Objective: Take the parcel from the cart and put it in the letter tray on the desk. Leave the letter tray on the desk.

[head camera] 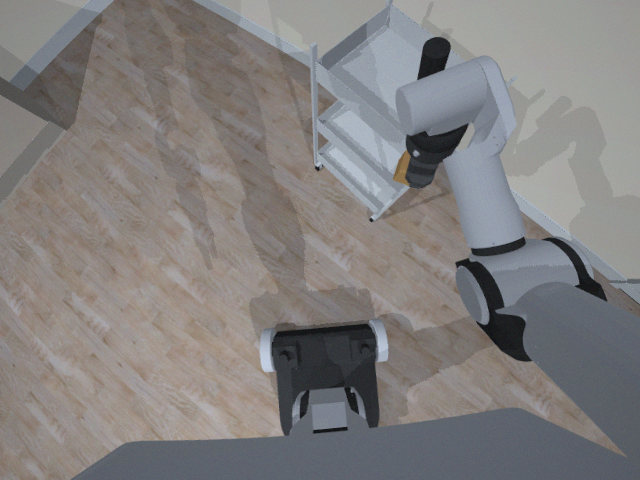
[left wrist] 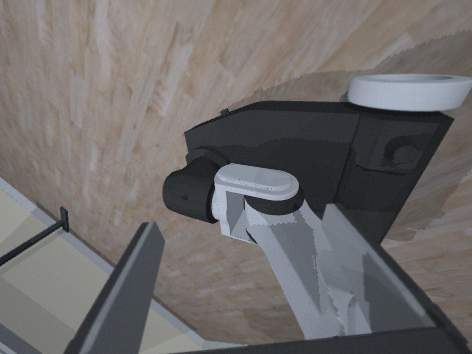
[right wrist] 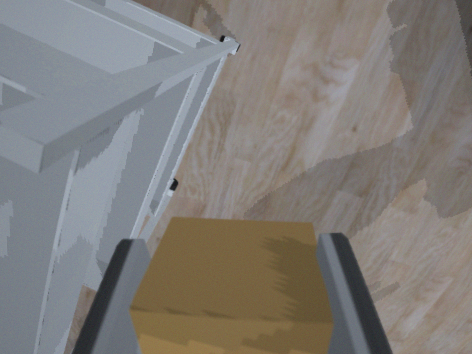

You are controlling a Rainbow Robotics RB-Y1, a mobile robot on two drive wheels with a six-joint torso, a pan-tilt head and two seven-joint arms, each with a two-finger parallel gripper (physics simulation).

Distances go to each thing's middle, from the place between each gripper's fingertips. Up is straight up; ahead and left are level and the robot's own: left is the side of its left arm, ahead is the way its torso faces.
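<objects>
Brown cardboard parcel (right wrist: 209, 278): my right hand is 10 mm short of it and 20 mm to the right of it. Relative to my left hand, the parcel is 21 cm above, 49 cm to the right and 77 cm ahead.
</objects>
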